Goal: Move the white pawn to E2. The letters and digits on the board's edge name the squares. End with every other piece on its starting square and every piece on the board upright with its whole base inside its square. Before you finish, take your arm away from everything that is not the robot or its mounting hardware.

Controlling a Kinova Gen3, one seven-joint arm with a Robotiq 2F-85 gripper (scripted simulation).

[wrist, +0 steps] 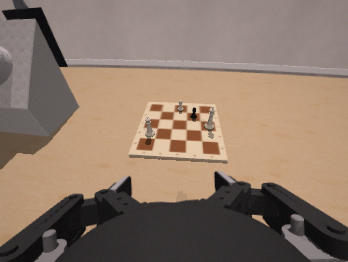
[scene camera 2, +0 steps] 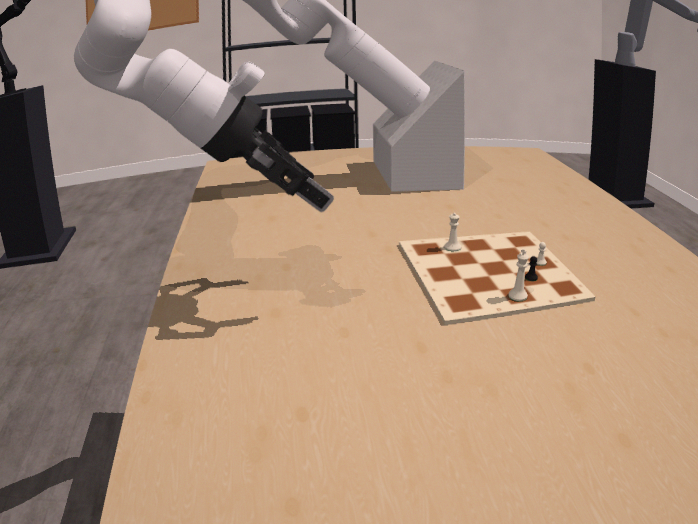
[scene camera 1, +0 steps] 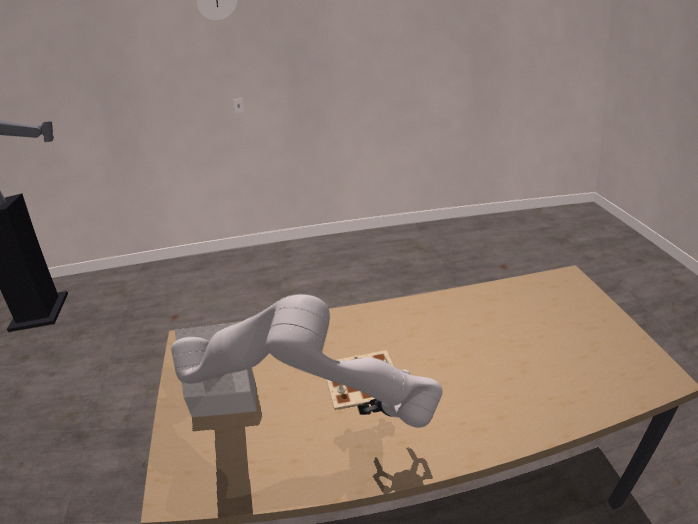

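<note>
The gripper (scene camera 2: pixel 318 192), plus a chessboard (scene camera 2: pixel 472 284). Chessboard (scene camera 1: pixel 351 397) again. Gripper (wrist: pixel 173 183) in the wrist view.
</note>
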